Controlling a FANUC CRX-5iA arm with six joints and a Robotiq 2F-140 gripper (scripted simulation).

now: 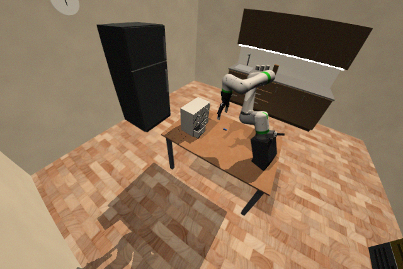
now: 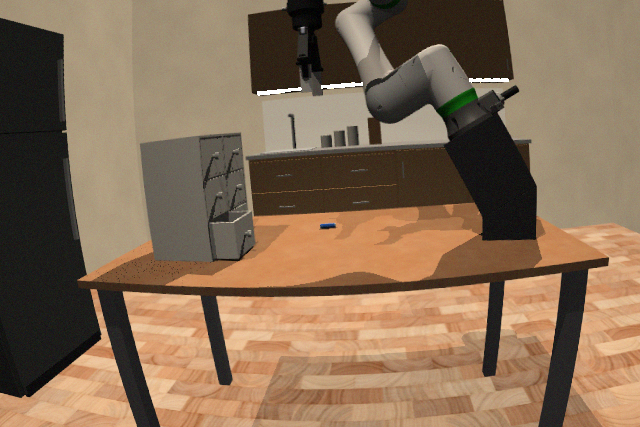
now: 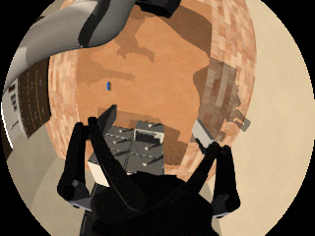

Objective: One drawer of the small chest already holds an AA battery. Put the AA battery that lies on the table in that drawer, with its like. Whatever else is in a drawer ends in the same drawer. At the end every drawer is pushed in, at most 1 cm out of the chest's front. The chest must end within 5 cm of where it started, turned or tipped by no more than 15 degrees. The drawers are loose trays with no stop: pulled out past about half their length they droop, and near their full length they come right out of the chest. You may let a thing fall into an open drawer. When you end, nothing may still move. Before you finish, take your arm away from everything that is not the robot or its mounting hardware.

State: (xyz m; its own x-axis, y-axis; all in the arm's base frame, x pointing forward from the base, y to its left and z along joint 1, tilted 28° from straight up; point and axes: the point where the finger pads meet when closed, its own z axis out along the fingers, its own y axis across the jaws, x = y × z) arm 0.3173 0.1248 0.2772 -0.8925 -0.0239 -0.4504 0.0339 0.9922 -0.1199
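The blue AA battery is 400 mm below my hand, 270 mm to the right of it and 20 mm ahead of it.
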